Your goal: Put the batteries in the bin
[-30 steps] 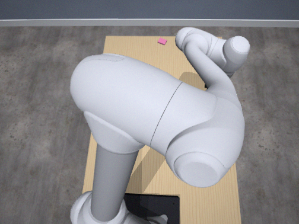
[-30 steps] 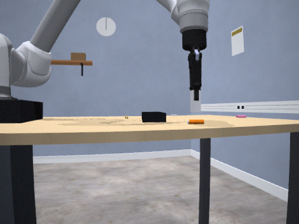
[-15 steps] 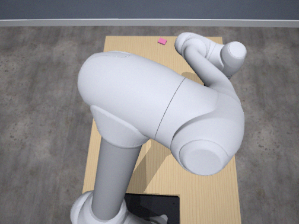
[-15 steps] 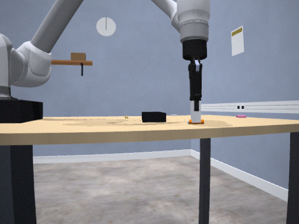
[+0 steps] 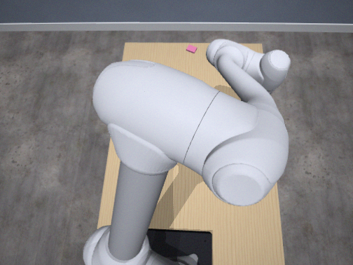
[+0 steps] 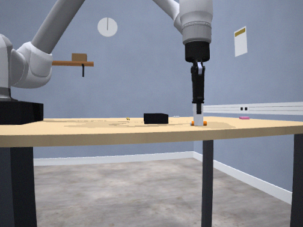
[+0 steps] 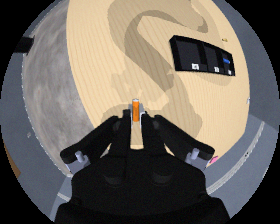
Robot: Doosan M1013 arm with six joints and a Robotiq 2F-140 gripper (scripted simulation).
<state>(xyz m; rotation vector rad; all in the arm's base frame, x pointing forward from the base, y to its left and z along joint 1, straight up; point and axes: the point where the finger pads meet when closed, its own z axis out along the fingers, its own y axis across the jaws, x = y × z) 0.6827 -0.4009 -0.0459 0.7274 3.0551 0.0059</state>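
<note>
Now: hand 30 mm above the orange battery. Also, from my hand: blue battery: 340 mm to the left, 20 mm below, 20 mm behind; small brass piece: 440 mm to the left, 100 mm behind, 30 mm below; black bin: 260 mm to the left, 40 mm behind, 20 mm below.
</note>
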